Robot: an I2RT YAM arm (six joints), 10 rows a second.
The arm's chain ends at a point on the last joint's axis. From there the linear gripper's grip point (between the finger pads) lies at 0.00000 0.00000 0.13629 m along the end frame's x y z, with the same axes.
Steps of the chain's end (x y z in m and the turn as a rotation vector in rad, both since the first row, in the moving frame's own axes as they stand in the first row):
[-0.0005 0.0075 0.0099 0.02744 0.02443 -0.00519]
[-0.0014 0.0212 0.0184 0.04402 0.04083 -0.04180]
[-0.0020 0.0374 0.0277 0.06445 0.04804 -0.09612]
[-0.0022 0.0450 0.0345 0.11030 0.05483 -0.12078]
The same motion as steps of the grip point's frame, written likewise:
[0.0028 0.0038 0.0098 0.02744 0.02443 -0.00519]
[0.0040 0.0151 0.0182 0.04402 0.04083 -0.04180]
[0.0041 0.0283 0.0273 0.06445 0.04804 -0.09612]
[0.0043 0.0296 0.0335 0.11030 0.05483 -0.12078]

